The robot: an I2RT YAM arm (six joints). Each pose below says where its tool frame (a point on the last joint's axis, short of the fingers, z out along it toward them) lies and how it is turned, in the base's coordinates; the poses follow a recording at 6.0 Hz.
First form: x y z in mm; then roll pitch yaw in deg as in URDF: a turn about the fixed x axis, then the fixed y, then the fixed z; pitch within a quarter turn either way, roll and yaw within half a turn.
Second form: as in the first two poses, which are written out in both.
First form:
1: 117 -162 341 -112.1 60.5 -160.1
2: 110 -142 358 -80.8 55.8 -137.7
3: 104 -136 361 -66.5 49.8 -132.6
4: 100 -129 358 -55.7 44.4 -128.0
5: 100 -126 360 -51.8 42.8 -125.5
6: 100 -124 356 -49.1 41.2 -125.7
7: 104 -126 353 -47.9 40.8 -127.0
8: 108 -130 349 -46.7 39.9 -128.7
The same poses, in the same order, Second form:
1: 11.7 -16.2 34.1 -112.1 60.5 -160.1
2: 11.0 -14.2 35.8 -80.8 55.8 -137.7
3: 10.4 -13.6 36.1 -66.5 49.8 -132.6
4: 10.0 -12.9 35.8 -55.7 44.4 -128.0
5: 10.0 -12.6 36.0 -51.8 42.8 -125.5
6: 10.0 -12.4 35.6 -49.1 41.2 -125.7
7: 10.4 -12.6 35.3 -47.9 40.8 -127.0
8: 10.8 -13.0 34.9 -46.7 39.9 -128.7
